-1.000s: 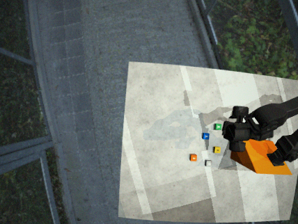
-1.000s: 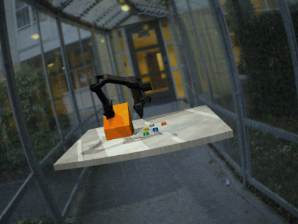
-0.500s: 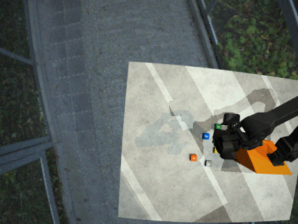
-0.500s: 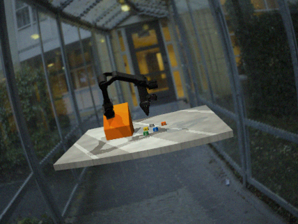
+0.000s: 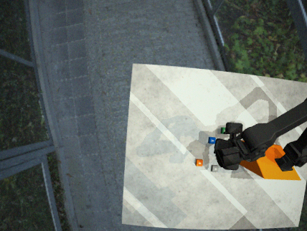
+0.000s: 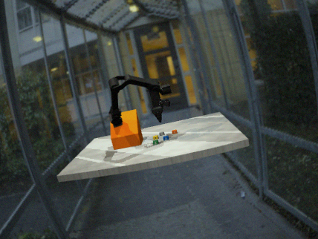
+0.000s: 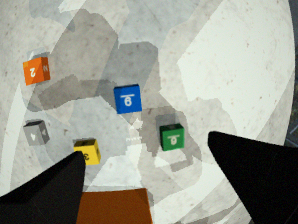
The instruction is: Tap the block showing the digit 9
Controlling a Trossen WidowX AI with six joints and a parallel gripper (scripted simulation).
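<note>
The blue block is 1 cm ahead of my gripper tip, 1 cm to the left of it and 11 cm below it. Also, from my gripper tip: orange block (7 cm ahead, 13 cm to the left, 12 cm below); yellow block (6 cm behind, 9 cm to the left, 11 cm below); green block (6 cm behind, 4 cm to the right, 12 cm below).
</note>
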